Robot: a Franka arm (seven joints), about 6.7 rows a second.
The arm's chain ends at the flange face. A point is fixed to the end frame.
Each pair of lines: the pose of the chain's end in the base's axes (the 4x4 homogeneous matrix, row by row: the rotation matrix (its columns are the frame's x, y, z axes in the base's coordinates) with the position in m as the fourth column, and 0 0 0 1 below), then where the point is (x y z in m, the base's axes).
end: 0.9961 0.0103 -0.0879 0.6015; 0.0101 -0.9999 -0.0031 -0.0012; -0.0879 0.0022 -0.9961 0.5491; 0 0 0 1
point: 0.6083 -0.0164 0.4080
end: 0.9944 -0.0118 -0.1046 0.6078; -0.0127 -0.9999 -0.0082 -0.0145; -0.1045 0.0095 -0.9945 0.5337; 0 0 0 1
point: 0.6119 -0.0309 0.3926
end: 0.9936 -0.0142 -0.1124 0.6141; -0.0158 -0.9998 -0.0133 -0.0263; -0.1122 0.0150 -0.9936 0.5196; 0 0 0 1
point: 0.6170 -0.0435 0.3786
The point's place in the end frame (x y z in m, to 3 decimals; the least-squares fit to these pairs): 0.019 0.015 0.140
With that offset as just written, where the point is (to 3 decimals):
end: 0.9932 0.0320 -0.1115 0.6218; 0.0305 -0.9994 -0.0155 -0.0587; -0.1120 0.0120 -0.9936 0.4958; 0 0 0 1
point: 0.626 -0.075 0.355
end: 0.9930 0.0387 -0.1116 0.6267; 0.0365 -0.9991 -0.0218 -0.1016; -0.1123 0.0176 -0.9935 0.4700; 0 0 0 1
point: 0.631 -0.119 0.329
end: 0.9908 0.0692 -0.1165 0.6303; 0.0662 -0.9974 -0.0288 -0.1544; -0.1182 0.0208 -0.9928 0.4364; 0 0 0 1
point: 0.634 -0.172 0.295
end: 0.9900 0.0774 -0.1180 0.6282; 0.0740 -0.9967 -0.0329 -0.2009; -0.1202 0.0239 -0.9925 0.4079; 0 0 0 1
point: 0.632 -0.219 0.267
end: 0.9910 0.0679 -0.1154 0.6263; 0.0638 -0.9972 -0.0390 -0.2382; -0.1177 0.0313 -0.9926 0.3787; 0 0 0 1
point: 0.630 -0.257 0.238
